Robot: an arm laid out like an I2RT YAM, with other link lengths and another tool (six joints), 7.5 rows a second.
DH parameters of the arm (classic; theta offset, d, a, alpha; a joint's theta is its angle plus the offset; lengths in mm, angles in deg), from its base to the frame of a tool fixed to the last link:
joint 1: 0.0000 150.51 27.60 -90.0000
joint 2: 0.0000 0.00 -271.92 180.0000
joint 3: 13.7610 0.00 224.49 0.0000
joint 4: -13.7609 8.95 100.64 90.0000
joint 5: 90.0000 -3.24 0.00 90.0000
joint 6: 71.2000 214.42 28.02 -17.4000
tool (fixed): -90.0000 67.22 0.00 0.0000
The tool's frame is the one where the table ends.
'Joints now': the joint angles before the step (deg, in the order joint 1, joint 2, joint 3, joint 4, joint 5, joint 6). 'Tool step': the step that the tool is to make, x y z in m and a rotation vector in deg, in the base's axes. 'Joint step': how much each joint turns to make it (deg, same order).
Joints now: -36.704 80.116 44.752 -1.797 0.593 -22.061
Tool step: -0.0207 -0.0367 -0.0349 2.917 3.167 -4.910
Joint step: -5.213 7.732 2.640 0.796 -0.391 0.003
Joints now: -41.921 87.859 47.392 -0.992 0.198 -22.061
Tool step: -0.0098 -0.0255 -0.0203 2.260 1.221 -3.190
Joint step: -3.390 5.865 3.292 0.131 -0.685 0.448
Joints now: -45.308 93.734 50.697 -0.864 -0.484 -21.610
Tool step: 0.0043 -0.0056 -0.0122 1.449 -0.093 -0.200
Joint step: -0.776 3.345 1.415 0.964 -1.166 0.368
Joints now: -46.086 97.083 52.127 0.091 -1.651 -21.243
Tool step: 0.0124 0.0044 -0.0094 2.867 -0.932 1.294
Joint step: -0.373 3.010 2.453 -0.833 -3.063 0.670
